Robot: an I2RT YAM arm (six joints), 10 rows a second.
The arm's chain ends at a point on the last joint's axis. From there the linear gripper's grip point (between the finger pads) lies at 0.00 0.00 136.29 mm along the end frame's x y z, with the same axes.
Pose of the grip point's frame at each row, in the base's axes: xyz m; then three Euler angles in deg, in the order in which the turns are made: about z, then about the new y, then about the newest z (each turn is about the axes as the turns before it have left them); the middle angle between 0 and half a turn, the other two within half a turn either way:
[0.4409, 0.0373, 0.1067, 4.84, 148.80, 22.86]
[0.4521, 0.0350, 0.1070, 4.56, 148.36, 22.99]
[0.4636, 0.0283, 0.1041, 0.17, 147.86, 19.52]
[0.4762, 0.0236, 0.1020, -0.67, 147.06, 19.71]
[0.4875, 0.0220, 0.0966, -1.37, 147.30, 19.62]
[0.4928, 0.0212, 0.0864, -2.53, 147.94, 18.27]
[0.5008, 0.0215, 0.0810, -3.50, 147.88, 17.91]
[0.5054, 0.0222, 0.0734, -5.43, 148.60, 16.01]
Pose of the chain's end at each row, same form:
[0.3705, 0.0313, 0.2233, 4.84, 148.80, 22.86]
[0.3808, 0.0293, 0.2230, 4.56, 148.36, 22.99]
[0.3911, 0.0281, 0.2195, 0.17, 147.86, 19.52]
[0.4021, 0.0245, 0.2164, -0.67, 147.06, 19.71]
[0.4139, 0.0238, 0.2113, -1.37, 147.30, 19.62]
[0.4205, 0.0244, 0.2019, -2.53, 147.94, 18.27]
[0.4285, 0.0259, 0.1964, -3.50, 147.88, 17.91]
[0.4347, 0.0289, 0.1897, -5.43, 148.60, 16.01]

